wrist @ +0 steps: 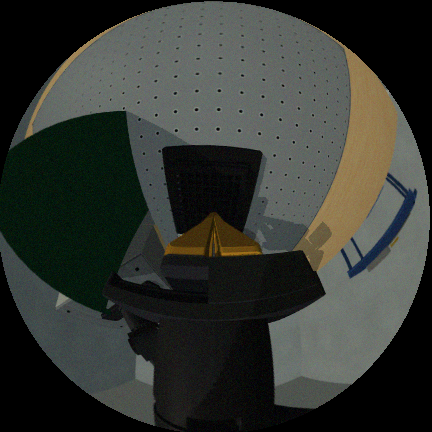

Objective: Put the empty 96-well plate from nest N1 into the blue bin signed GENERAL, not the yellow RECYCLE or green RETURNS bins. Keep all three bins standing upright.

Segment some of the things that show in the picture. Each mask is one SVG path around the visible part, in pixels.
My gripper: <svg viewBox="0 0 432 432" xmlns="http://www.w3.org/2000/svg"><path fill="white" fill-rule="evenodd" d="M210 212L203 221L169 242L165 248L159 269L172 289L123 280L115 271L111 271L101 294L120 307L147 320L159 323L153 368L153 396L155 410L159 415L171 423L184 428L190 428L199 419L229 419L229 422L235 428L244 430L267 418L274 407L273 361L268 323L279 320L306 307L322 297L325 291L316 271L312 270L302 250L262 254L258 242L226 223L217 212Z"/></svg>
A black 96-well plate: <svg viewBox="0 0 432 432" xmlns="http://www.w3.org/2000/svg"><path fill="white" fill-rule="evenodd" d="M176 160L174 162L174 174L183 233L203 221L210 212L217 212L226 223L235 228L247 175L247 163L214 160Z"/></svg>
A green bin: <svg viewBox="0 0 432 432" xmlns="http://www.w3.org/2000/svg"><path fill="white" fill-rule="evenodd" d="M126 110L77 116L33 133L8 150L0 180L0 232L15 254L32 272L58 292L84 306L108 315L111 313L111 310L106 308L108 299L101 292L110 272L115 271L117 273L124 254L148 211L132 157Z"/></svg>
